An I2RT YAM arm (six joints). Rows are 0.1 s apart.
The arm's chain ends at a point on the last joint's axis. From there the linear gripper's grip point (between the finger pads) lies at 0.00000 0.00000 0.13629 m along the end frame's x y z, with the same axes.
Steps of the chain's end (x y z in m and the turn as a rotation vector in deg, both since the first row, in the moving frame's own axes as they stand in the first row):
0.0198, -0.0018, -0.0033, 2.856, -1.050, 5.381
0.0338, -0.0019, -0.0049, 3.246, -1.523, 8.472
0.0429, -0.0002, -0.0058, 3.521, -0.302, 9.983
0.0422, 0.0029, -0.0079, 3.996, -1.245, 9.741
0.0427, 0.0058, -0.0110, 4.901, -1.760, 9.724
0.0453, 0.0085, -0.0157, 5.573, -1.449, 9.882
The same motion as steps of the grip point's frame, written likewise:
0.0176, -0.0087, -0.0035, 2.856, -1.050, 5.381
0.0308, -0.0099, -0.0052, 3.246, -1.523, 8.472
0.0429, -0.0086, -0.0061, 3.521, -0.302, 9.983
0.0401, -0.0068, -0.0083, 3.996, -1.245, 9.741
0.0395, -0.0061, -0.0116, 4.901, -1.760, 9.724
0.0430, -0.0050, -0.0164, 5.573, -1.449, 9.882

